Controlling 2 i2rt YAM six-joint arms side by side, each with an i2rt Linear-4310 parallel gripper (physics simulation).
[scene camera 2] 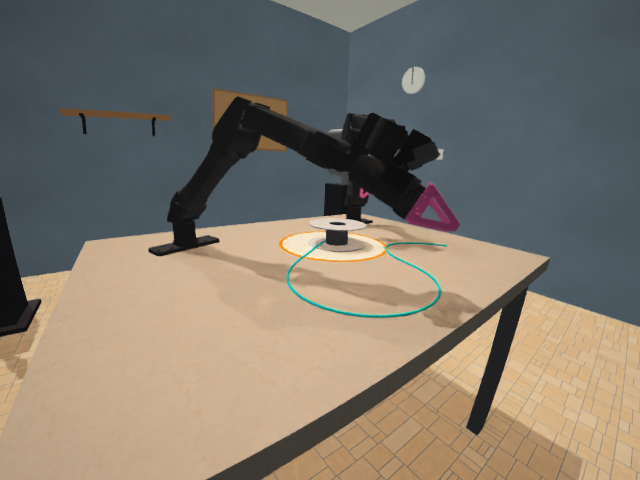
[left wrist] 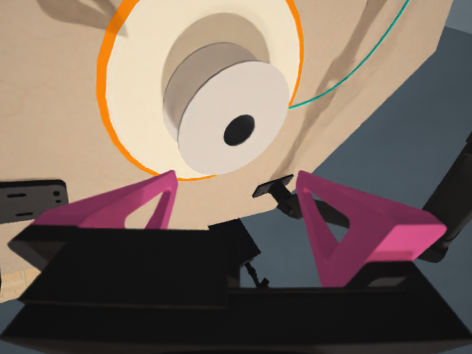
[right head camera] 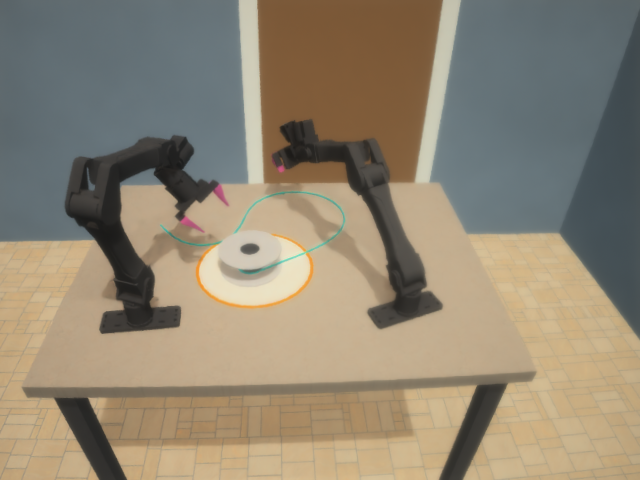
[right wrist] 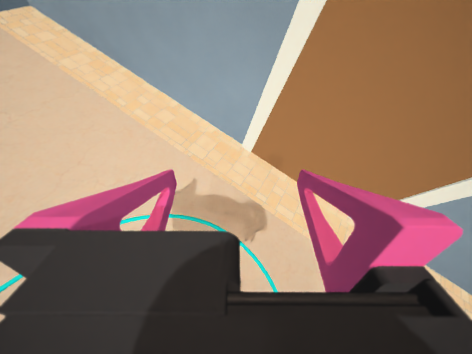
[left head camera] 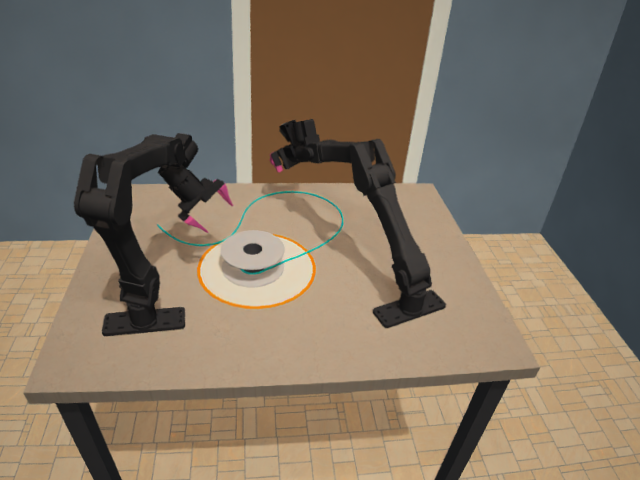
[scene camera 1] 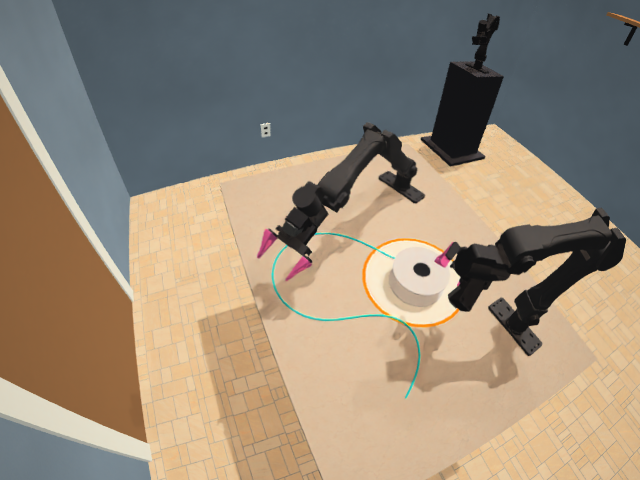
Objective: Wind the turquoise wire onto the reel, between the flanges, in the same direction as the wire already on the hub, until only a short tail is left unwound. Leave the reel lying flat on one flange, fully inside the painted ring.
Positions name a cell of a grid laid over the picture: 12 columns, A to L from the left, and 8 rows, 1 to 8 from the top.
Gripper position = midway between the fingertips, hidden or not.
Observation:
In view: my left gripper (left head camera: E4), my right gripper (scene camera 2: I4) and a reel (left head camera: E5).
The reel is seen too in scene camera 2 (scene camera 2: G5), in the left wrist view (left wrist: F3), in the right head camera view (right head camera: E5) and in scene camera 1 (scene camera 1: H5). My left gripper is seen too in the left wrist view (left wrist: G5) and in the right head camera view (right head camera: E4). My right gripper also shows in the right wrist view (right wrist: G4) and in scene camera 1 (scene camera 1: F5). The right wrist view misses the reel: it is out of frame.

